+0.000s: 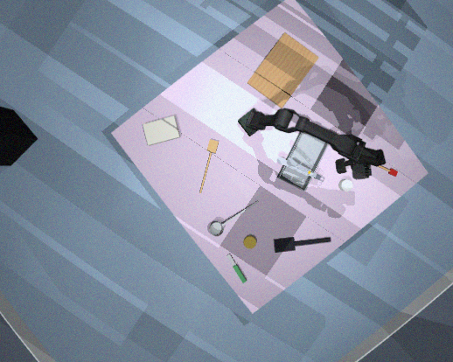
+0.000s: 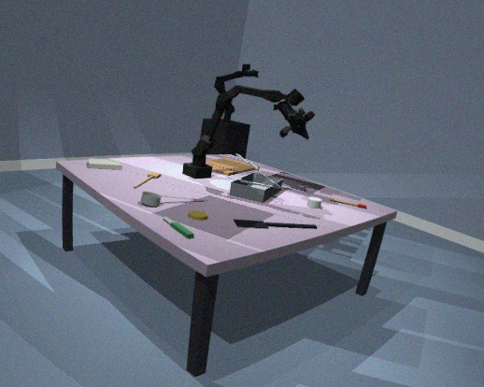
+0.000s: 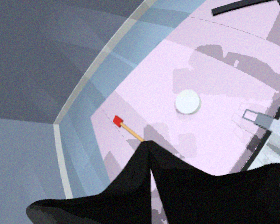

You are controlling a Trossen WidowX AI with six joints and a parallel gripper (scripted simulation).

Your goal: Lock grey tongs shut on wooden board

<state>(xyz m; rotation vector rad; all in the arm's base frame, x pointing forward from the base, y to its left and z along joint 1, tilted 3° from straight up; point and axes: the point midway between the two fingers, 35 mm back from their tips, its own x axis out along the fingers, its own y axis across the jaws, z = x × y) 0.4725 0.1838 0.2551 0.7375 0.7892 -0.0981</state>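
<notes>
My gripper tip is 11 cm past the yellow tab, 14 cm to the left of it and 19 cm above it. Also, from my gripper tip: black spatula: 17 cm ahead, 43 cm to the right, 29 cm below; roasting tin: 17 cm behind, 10 cm to the right, 26 cm below; white cup: 10 cm ahead, 2 cm to the right, 27 cm below.
</notes>
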